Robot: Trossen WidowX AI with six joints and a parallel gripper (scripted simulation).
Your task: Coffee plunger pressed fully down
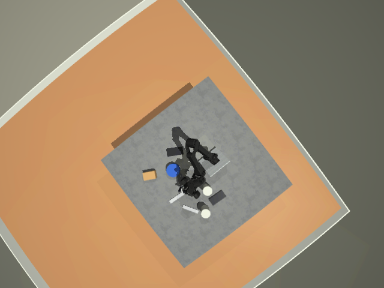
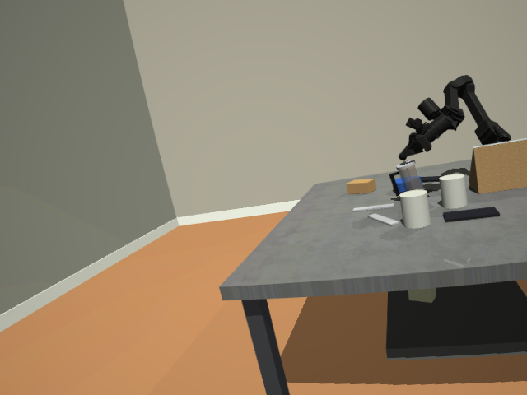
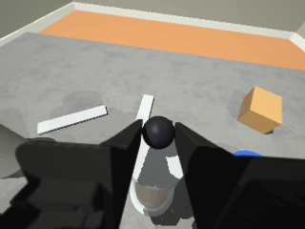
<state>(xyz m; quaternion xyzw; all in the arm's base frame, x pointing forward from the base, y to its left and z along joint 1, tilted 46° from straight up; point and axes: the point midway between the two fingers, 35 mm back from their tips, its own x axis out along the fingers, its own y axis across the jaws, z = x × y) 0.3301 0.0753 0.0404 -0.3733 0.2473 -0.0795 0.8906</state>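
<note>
Right now the coffee press is 90 mm below my gripper tip, 10 mm to the right of it and 10 mm behind it. The rest, counted from my gripper tip: orange block 290 mm to the right, 180 mm ahead, 150 mm below.
</note>
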